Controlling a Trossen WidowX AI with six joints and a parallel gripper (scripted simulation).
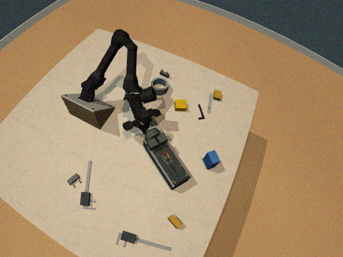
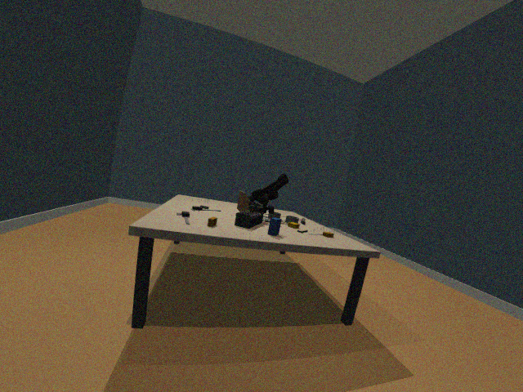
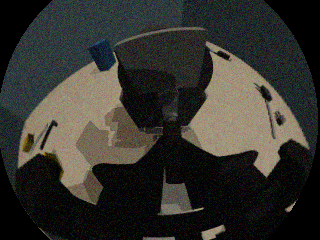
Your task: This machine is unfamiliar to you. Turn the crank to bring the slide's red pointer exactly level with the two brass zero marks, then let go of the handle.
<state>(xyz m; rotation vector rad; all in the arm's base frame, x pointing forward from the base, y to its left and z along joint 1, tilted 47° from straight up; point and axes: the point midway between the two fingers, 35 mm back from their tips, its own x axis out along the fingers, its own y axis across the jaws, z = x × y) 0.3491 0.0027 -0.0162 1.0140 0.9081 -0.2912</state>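
My gripper tip is 3 cm below the crank handle, 1 cm to the right of it and 1 cm past it. Also, from my gripper tip: yellow block 25 cm to the left, 9 cm ahead, 2 cm below; red pointer 11 cm ahead, 8 cm to the right, 5 cm above; black hex key 25 cm to the left, 21 cm ahead, 3 cm below.
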